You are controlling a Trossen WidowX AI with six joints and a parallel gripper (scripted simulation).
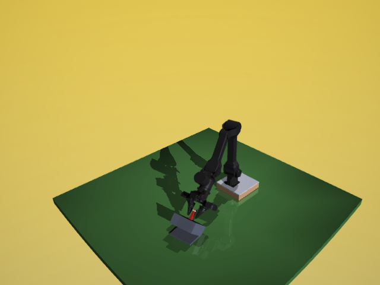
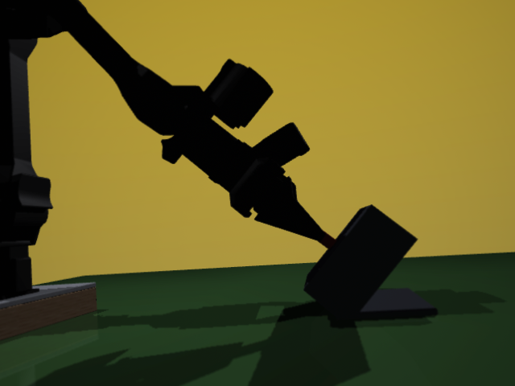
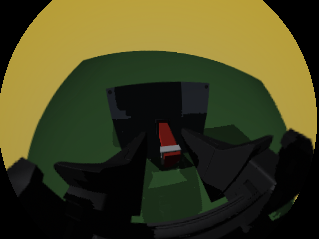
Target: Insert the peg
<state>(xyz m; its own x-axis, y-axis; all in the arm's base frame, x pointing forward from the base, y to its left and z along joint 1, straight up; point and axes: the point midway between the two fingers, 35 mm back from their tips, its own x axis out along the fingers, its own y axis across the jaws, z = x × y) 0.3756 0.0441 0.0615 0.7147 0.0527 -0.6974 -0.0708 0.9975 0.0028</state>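
My gripper tip is 1 cm past the red peg and 1 cm below it. Round my gripper tip: flat foot (5 cm ahead, 8 cm below); then dark grey sloped panel (3 cm ahead, 3 cm below).
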